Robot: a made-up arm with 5 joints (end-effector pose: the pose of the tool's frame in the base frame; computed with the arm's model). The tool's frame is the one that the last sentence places.
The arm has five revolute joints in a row. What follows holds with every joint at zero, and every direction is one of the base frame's. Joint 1 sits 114.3 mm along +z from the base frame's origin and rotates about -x. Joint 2 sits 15.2 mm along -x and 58.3 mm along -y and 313.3 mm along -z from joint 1 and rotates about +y. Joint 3 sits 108 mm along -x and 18.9 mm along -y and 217.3 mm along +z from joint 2 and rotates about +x. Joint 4 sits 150.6 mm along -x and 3.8 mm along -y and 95.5 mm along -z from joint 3 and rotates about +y. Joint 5 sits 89.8 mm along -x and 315.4 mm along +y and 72.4 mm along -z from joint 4 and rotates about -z. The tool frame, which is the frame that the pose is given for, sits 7.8 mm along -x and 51.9 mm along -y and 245.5 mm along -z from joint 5; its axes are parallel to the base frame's.
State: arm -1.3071 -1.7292 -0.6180 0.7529 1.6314
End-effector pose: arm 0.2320 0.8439 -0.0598 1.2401 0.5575 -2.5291
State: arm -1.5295 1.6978 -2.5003 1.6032 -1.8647
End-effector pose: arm 0.1214 -0.2637 -0.2364 -0.7374 1.9213 1.8694
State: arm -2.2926 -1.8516 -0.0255 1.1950 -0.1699
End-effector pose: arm 0.0695 0.5573 0.8428 2.1332 -0.4873 -0.6655
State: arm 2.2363 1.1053 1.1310 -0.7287 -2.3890
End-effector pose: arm 0.2810 -0.3029 -0.1560 -1.2167 1.0573 1.1602
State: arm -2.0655 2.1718 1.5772 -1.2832 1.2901
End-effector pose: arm 0.4136 0.4258 0.6195 -0.1712 2.4148 -0.8922
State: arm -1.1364 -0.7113 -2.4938 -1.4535 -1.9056
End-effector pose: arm -0.0795 -0.0402 -0.3481 -1.9992 0.8147 1.5646
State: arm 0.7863 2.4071 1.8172 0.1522 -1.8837
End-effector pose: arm 0.6602 -0.2203 -0.4397 0.7553 -0.0801 -0.5889
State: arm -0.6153 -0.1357 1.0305 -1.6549 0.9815
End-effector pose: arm 0.0052 0.1722 0.3002 2.0608 -0.7103 -1.9368
